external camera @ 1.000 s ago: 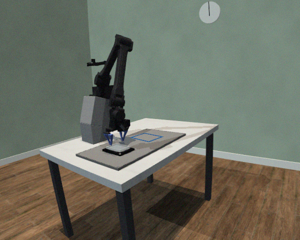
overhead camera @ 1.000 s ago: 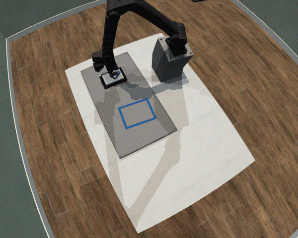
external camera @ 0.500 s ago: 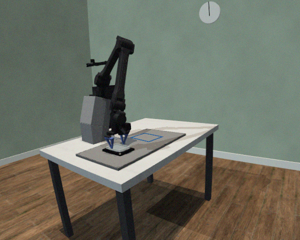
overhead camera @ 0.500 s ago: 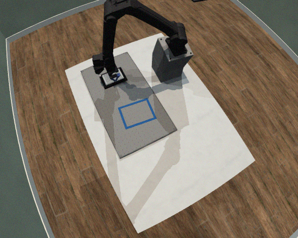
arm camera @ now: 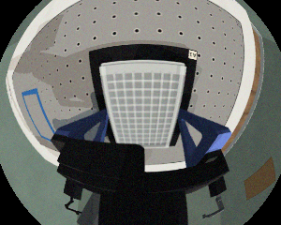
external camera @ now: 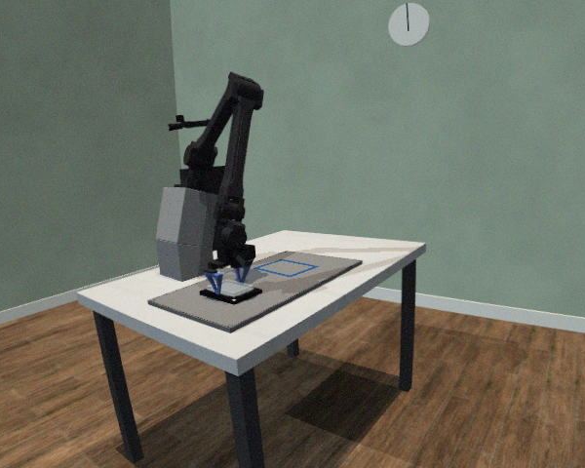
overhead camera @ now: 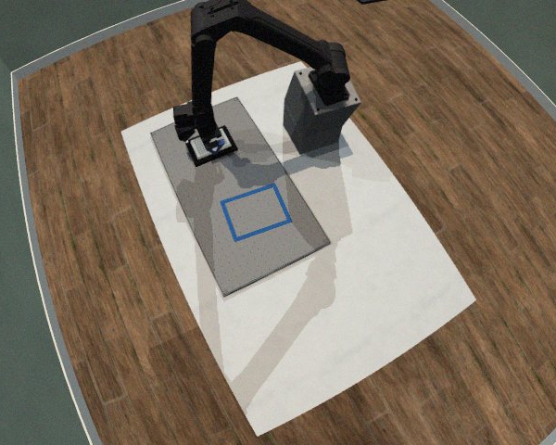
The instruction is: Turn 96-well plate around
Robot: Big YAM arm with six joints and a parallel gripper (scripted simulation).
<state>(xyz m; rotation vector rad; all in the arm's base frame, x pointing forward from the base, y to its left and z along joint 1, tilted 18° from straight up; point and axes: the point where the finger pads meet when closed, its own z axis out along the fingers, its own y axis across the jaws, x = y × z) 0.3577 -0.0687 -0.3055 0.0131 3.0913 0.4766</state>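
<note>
Right now the white 96-well plate is right at my hand. Round my hand: white A1 mark: 8 cm ahead, 5 cm to the right, 1 cm below; then black plate nest N1: 1 cm below.
</note>
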